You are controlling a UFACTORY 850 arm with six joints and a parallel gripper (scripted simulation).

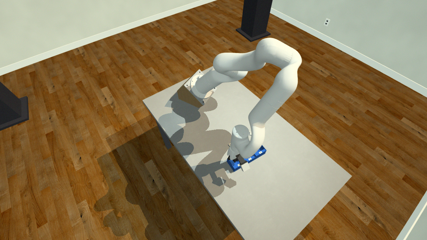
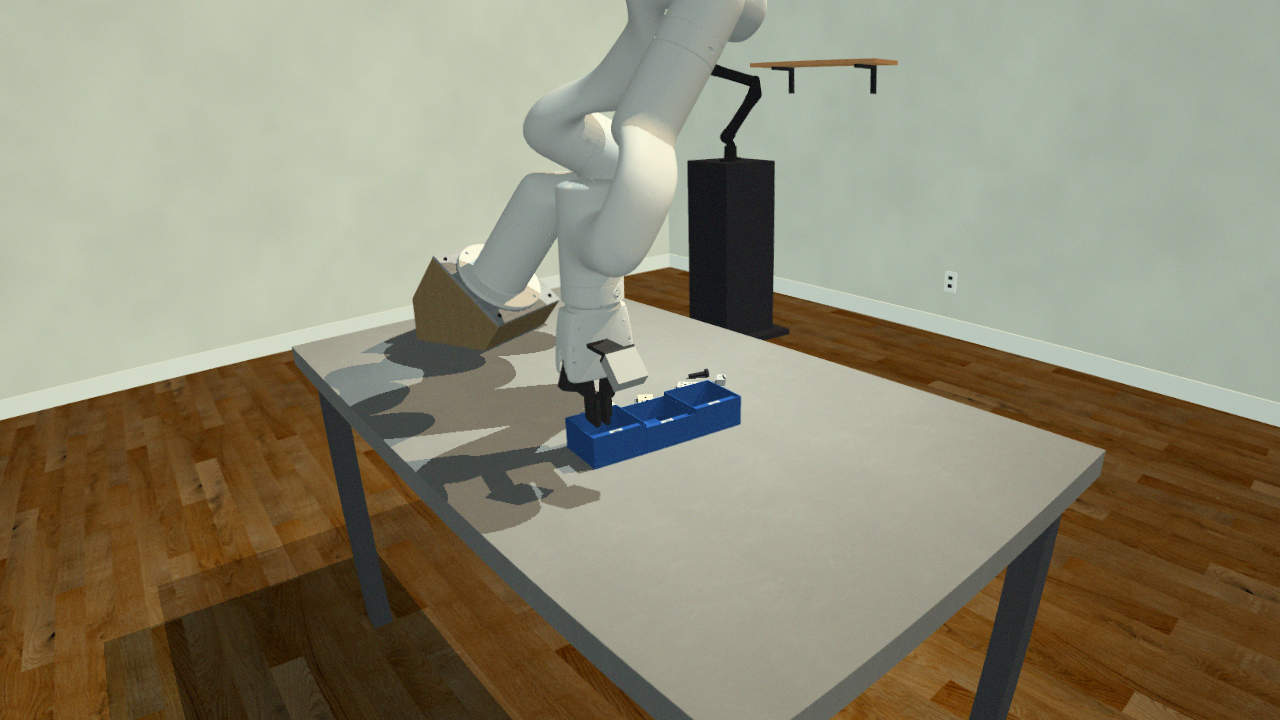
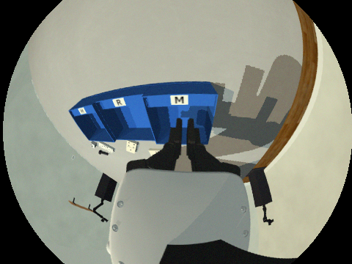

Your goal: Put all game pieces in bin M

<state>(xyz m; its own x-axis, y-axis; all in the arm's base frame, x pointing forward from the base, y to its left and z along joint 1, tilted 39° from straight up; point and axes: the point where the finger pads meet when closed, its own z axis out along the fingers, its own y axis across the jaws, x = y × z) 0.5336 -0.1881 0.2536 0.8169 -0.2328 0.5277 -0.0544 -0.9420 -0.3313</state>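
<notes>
The blue three-part bin is 9 cm to the left of my hand, 4 cm below it and 1 cm ahead of it. Round my hand: white part: 30 cm to the left, 10 cm behind, 5 cm below; black bolt: 29 cm to the left, 14 cm behind, 6 cm below; white domino: 24 cm to the left, 11 cm behind, 6 cm below.
</notes>
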